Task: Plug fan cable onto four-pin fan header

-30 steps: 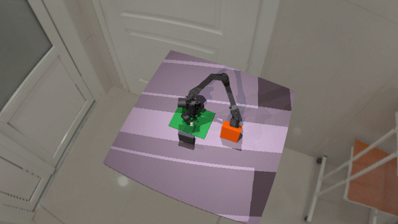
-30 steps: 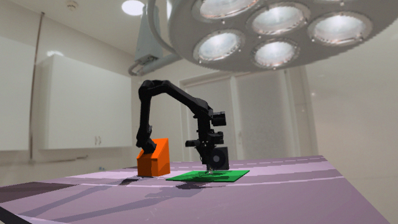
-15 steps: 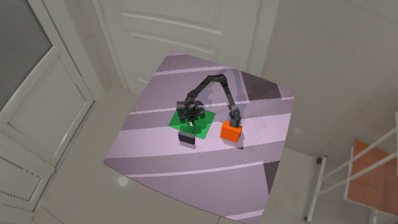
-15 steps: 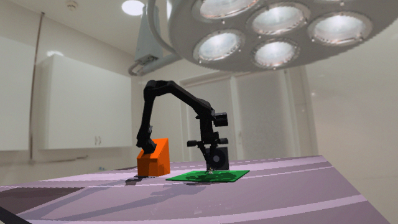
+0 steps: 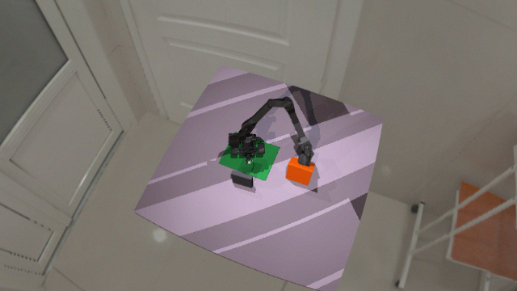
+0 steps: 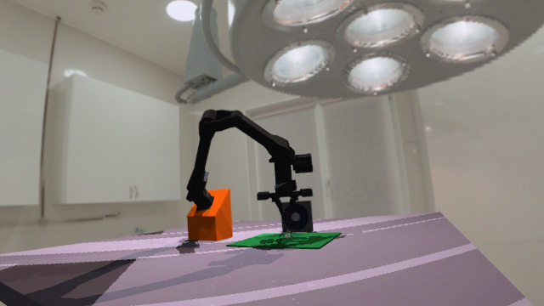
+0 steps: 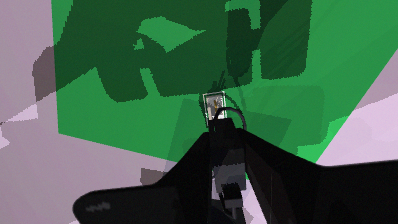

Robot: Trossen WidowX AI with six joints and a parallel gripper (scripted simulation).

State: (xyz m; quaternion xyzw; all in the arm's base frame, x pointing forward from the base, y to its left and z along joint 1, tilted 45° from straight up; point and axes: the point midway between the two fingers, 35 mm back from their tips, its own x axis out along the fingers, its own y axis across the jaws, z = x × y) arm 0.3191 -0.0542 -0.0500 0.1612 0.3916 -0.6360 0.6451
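My gripper tip is now 60 mm above the white four-pin header. The rest, counted from my gripper tip: black fan: 10 mm behind, 140 mm to the left; then fan plug: 10 mm to the left, 10 mm above; then green board: 10 mm ahead, 40 mm to the right, 80 mm below.
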